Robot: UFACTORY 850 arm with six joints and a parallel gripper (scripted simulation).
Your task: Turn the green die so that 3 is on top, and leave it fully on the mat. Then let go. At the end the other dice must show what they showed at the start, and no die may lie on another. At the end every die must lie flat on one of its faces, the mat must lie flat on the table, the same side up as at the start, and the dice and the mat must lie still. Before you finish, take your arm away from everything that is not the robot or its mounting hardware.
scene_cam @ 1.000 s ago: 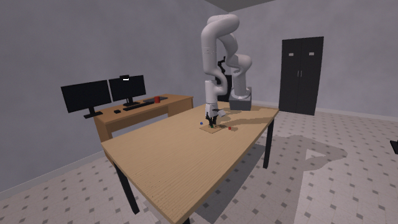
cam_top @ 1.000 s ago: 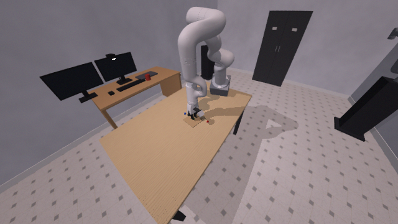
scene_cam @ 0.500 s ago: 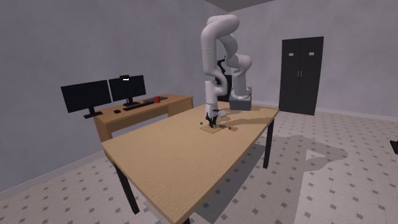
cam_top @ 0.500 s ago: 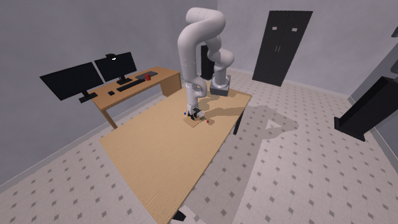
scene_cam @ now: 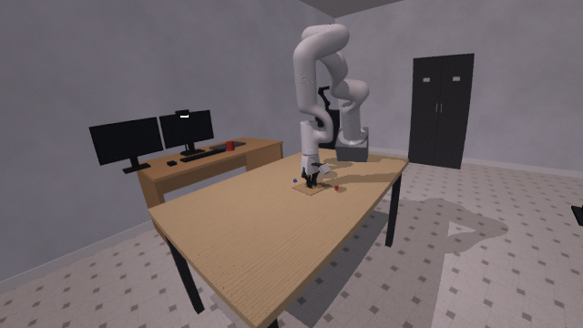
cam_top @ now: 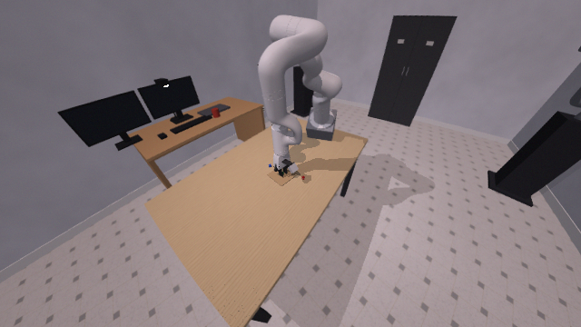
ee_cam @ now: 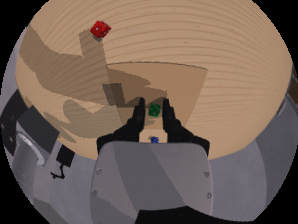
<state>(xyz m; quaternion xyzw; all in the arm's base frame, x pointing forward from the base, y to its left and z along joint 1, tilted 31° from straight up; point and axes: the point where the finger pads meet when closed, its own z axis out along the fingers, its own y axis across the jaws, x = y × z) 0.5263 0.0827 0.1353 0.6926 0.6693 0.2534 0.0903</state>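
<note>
Right now the green die is 2 cm below my hand and 1 cm to the right of it. Also, from my hand: red die 11 cm to the left, 7 cm behind, 2 cm below; then tan mat 3 cm below, 1 cm to the right; then blue die 12 cm to the right, 2 cm below, 1 cm ahead.
</note>
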